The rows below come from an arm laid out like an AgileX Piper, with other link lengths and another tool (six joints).
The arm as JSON. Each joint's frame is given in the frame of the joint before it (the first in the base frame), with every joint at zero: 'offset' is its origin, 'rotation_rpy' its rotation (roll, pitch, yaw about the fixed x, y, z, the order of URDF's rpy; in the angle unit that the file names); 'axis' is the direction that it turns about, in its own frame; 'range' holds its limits. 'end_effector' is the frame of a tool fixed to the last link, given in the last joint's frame.
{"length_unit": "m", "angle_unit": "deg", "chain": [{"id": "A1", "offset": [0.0, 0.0, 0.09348], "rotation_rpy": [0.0, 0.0, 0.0], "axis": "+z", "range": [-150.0, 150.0]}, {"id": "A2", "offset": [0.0, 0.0, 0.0], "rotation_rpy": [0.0, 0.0, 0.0], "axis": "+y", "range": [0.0, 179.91]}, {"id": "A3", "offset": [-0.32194, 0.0, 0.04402], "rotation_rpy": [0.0, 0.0, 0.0], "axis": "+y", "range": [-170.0, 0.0]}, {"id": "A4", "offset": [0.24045, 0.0, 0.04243], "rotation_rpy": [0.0, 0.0, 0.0], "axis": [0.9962, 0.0, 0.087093], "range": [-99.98, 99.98]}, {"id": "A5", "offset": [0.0, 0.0, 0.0], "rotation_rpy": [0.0, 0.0, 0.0], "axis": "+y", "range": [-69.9, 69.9]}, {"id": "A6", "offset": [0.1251, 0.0, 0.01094], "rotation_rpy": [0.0, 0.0, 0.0], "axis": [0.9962, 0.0, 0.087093], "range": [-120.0, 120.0]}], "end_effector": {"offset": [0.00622, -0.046, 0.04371], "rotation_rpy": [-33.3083, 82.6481, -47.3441]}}
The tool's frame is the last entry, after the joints.
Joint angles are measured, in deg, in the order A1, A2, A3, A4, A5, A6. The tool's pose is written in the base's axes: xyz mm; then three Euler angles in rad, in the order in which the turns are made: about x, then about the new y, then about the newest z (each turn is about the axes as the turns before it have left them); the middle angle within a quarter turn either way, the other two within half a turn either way. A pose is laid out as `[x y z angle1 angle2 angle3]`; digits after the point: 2 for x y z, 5 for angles.
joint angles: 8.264, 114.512, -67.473, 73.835, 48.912, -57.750
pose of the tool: [451.66 128.65 125.91 -2.46253 0.33812 2.76749]
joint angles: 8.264, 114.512, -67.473, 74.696, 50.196, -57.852
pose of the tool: [450.34 131.53 127.05 -2.43845 0.32724 2.76738]
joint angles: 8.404, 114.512, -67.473, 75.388, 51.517, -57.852
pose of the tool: [448.46 135.47 128.08 -2.41498 0.31304 2.76517]
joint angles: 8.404, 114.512, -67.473, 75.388, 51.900, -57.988
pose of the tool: [447.92 136.32 128.33 -2.41006 0.30865 2.76065]
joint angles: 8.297, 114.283, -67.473, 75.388, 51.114, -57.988
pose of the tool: [449.27 133.86 129.91 -2.41874 0.32293 2.76382]
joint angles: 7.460, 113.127, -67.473, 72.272, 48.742, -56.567
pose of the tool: [451.15 120.89 134.83 -2.47638 0.35417 2.76820]
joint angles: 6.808, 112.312, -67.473, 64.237, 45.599, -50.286
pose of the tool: [449.03 103.18 130.49 -2.59767 0.34920 2.81142]
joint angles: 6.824, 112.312, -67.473, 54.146, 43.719, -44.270
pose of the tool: [444.72 90.87 121.00 -2.72310 0.31409 2.81345]
